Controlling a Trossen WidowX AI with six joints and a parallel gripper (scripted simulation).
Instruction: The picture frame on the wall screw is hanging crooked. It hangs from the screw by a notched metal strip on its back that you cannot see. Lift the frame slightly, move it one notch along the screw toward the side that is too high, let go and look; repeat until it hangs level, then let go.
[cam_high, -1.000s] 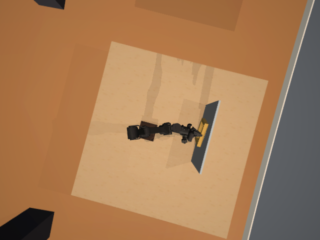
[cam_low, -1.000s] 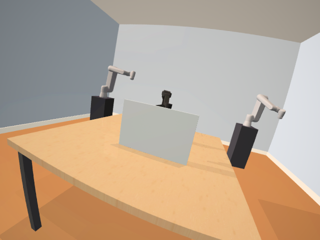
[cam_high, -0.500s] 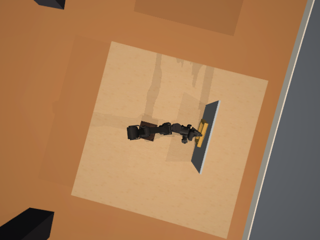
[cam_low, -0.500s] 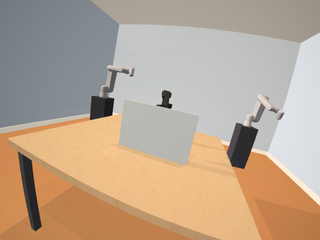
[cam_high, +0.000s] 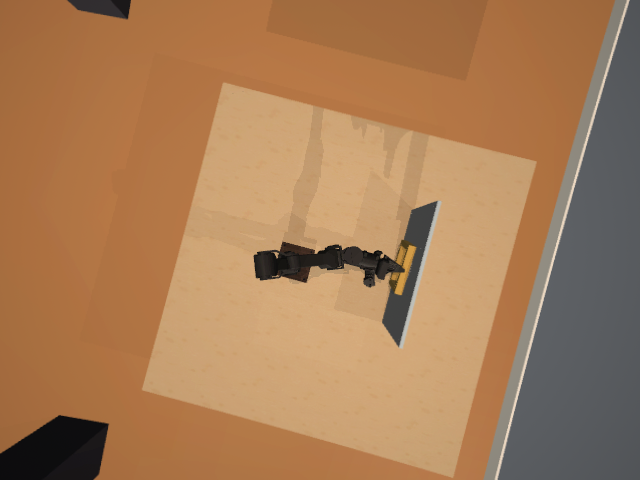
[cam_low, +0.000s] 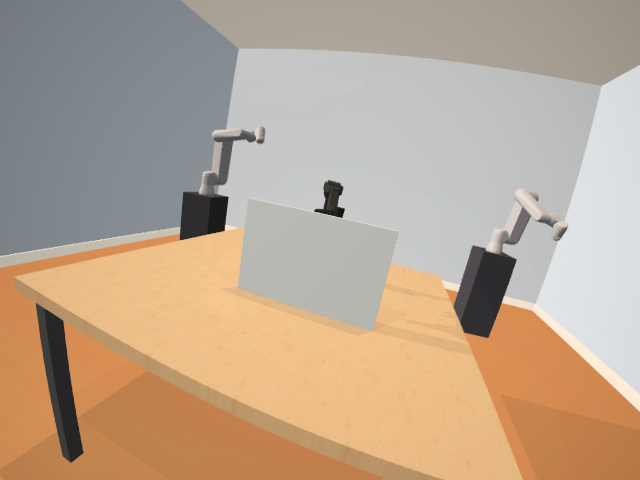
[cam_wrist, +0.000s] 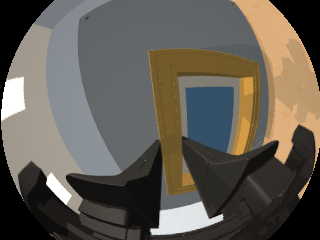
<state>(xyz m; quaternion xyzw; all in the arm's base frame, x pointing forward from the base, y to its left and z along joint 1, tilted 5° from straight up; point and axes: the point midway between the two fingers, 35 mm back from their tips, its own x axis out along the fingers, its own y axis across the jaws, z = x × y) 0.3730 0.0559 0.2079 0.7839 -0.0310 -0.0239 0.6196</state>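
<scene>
My gripper tip is 1 cm short of the picture frame, 1 cm to the right of it and 5 cm above it. Also, from my gripper tip: grey wall panel (2 cm ahead, 7 cm below).
</scene>
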